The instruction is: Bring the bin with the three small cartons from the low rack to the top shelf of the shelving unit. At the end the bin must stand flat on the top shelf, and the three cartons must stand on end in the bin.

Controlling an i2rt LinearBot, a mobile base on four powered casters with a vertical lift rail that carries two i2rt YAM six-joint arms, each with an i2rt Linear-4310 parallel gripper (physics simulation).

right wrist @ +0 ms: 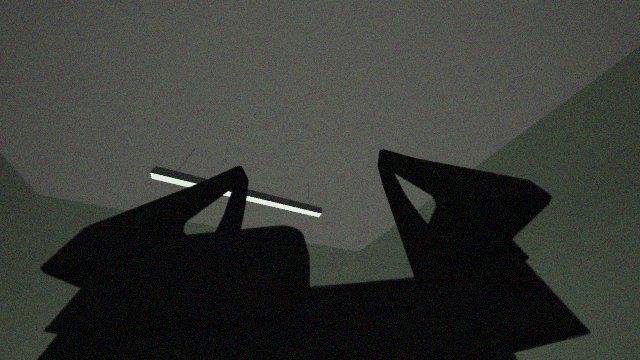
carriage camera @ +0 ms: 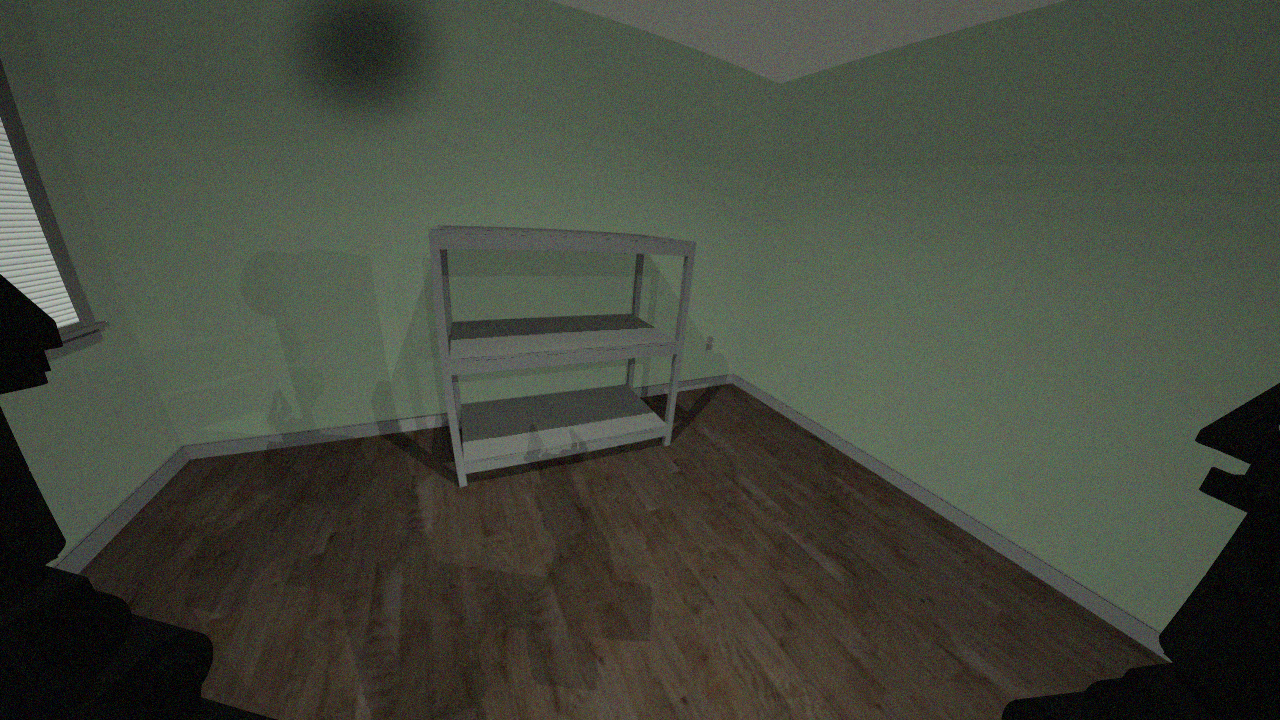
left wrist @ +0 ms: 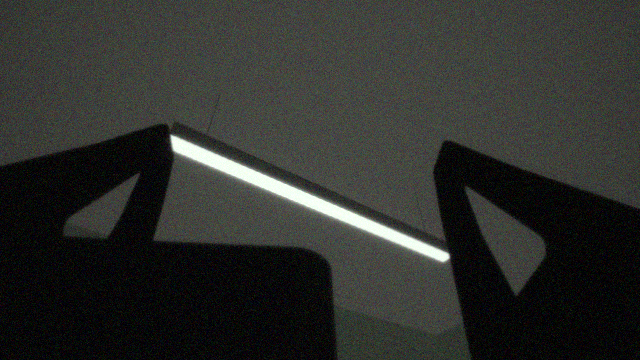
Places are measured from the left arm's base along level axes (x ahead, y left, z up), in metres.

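Pixels of known places: left gripper, between the fingertips: [left wrist: 308, 148]; right gripper, between the fingertips: [right wrist: 311, 165].
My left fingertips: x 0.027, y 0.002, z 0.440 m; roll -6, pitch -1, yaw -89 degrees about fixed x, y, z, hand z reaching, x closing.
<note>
Behind a point stands the place of what it marks.
A grey shelving unit [carriage camera: 563, 240] @(x 1.517, y 0.010, z 0.339 m) with a top board, a middle shelf and a bottom shelf stands against the green wall, near the middle of the carriage view. No bin or cartons show on its middle or bottom shelf; the top board's upper face is seen almost edge-on. The bin, the three cartons and the low rack do not show in these views. My left gripper [left wrist: 308, 148] @(x 0.027, y 0.002, z 0.440 m) is open and empty, pointing up toward the ceiling. My right gripper [right wrist: 311, 165] @(x 0.024, y -0.697, z 0.437 m) is open and empty, also facing the ceiling. Both arms show as dark shapes at the sides of the carriage view.
Wooden floor [carriage camera: 733, 573] @(x 0.921, y -0.817, z -0.849 m) lies in front of the shelving unit, with shadows across it. A window with blinds [carriage camera: 31, 241] @(x 0.866, y 1.941, z 0.331 m) is at the far left. A room corner and a second wall [carriage camera: 1011, 295] @(x 1.389, y -2.049, z 0.348 m) are to the right. A ceiling lamp [left wrist: 310, 199] @(x 0.922, y -0.051, z 1.229 m) [right wrist: 285, 204] @(x 1.083, y -0.401, z 1.233 m) shows in both wrist views.
</note>
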